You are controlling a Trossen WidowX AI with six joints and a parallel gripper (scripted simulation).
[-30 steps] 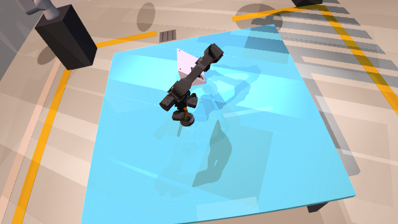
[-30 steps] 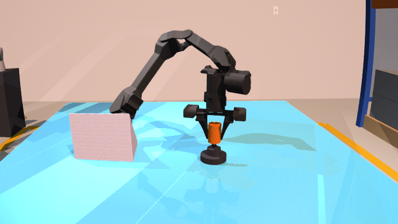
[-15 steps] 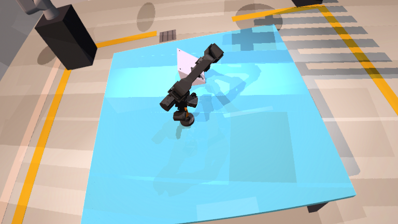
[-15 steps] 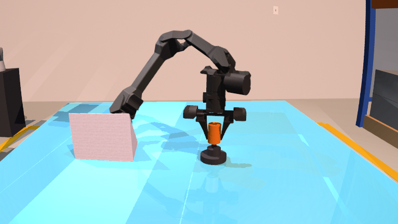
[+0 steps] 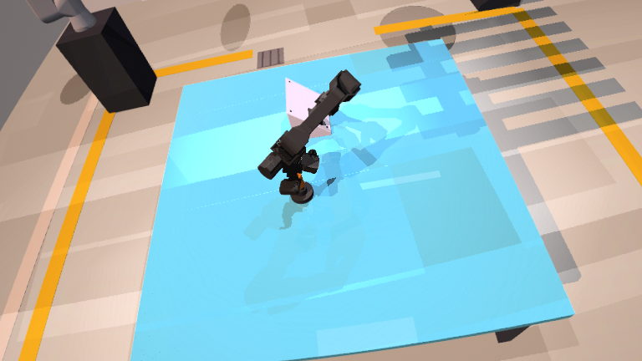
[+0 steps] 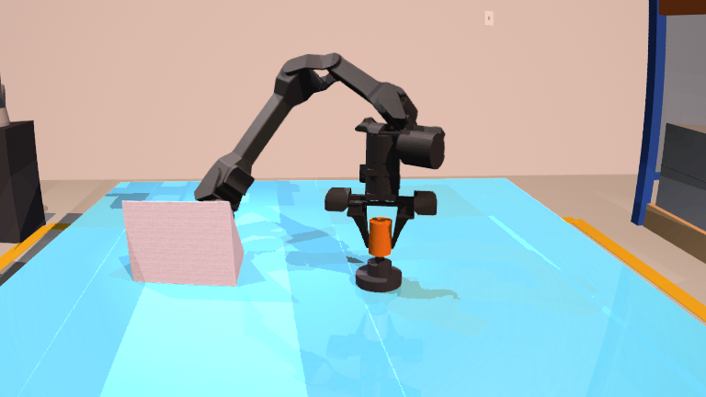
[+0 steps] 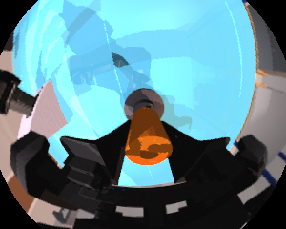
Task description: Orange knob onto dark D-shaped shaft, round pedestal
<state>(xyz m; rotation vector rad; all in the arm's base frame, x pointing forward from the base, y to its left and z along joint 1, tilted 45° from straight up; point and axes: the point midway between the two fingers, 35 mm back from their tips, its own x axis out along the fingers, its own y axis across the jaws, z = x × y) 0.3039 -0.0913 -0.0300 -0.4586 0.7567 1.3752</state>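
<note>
My gripper tip is 2 cm below the orange knob. The rest, counted from my gripper tip: dark round pedestal: 4 cm below.
</note>
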